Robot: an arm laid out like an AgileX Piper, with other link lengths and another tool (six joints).
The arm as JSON. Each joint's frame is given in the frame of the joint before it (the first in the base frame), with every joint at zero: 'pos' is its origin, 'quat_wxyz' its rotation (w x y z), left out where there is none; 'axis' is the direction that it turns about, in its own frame. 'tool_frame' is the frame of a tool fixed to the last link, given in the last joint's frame.
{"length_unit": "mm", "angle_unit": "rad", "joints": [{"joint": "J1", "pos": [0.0, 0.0, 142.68], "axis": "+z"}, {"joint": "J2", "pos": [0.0, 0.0, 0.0], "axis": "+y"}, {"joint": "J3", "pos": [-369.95, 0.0, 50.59], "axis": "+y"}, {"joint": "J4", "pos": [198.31, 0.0, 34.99], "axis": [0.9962, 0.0, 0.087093]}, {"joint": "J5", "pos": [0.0, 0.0, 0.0], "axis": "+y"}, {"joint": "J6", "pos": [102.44, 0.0, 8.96], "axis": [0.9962, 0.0, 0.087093]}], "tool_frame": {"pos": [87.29, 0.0, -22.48], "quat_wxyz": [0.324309, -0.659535, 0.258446, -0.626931]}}
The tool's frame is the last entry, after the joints.
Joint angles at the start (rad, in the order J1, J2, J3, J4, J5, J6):
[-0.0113, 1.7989, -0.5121, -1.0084, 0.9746, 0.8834]
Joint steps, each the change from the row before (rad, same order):
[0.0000, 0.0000, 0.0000, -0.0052, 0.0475, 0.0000]
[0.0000, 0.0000, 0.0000, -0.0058, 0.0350, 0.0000]
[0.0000, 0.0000, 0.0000, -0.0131, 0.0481, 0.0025]
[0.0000, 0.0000, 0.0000, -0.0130, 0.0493, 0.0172]
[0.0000, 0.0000, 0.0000, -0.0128, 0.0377, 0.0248]
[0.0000, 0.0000, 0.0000, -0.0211, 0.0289, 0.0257]
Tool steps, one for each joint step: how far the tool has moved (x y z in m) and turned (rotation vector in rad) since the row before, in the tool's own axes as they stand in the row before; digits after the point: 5 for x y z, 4 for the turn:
[0.00221, 0.00869, -0.00133, -0.0461, 0.0122, 0.0035]
[0.00198, 0.00637, -0.00095, -0.0338, 0.0108, 0.0017]
[0.00360, 0.00859, -0.00138, -0.0455, 0.0195, 0.0026]
[0.00335, 0.00849, -0.00136, -0.0444, 0.0203, 0.0179]
[0.00296, 0.00613, -0.00096, -0.0315, 0.0191, 0.0244]
[0.00431, 0.00415, -0.00074, -0.0210, 0.0257, 0.0213]

